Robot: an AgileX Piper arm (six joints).
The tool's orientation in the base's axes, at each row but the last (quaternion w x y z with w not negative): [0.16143 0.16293 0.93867 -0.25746]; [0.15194 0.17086 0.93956 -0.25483]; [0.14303 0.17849 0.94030 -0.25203]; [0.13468 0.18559 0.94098 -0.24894]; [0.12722 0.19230 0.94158 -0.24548]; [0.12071 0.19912 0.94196 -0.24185]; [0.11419 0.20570 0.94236 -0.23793]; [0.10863 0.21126 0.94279 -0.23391]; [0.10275 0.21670 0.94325 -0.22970]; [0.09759 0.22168 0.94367 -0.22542]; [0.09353 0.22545 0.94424 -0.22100]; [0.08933 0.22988 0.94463 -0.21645]
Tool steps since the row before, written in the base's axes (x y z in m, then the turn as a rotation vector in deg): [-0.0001 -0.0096 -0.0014 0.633 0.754 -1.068]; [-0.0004 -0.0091 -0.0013 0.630 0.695 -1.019]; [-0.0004 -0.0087 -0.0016 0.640 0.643 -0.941]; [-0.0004 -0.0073 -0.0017 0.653 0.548 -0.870]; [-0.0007 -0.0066 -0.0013 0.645 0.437 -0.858]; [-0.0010 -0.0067 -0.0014 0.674 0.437 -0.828]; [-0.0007 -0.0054 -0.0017 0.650 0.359 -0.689]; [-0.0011 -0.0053 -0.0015 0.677 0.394 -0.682]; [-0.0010 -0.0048 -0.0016 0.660 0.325 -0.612]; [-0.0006 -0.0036 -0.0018 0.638 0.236 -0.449]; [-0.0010 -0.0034 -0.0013 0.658 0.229 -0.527]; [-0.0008 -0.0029 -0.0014 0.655 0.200 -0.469]
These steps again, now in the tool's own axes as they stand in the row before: [-0.0015 -0.0073 0.0063 0.015 1.320 0.605]; [-0.0014 -0.0070 0.0058 -0.015 1.250 0.596]; [-0.0014 -0.0065 0.0058 -0.066 1.179 0.560]; [-0.0011 -0.0053 0.0051 -0.129 1.078 0.552]; [-0.0009 -0.0051 0.0044 -0.159 0.981 0.597]; [-0.0008 -0.0052 0.0044 -0.194 0.981 0.575]; [-0.0006 -0.0040 0.0041 -0.243 0.852 0.491]; [-0.0004 -0.0041 0.0038 -0.257 0.889 0.471]; [-0.0004 -0.0037 0.0036 -0.287 0.799 0.441]; [-0.0003 -0.0025 0.0032 -0.347 0.655 0.338]; [-0.0001 -0.0027 0.0026 -0.346 0.688 0.412]; [-0.0001 -0.0022 0.0025 -0.370 0.642 0.373]
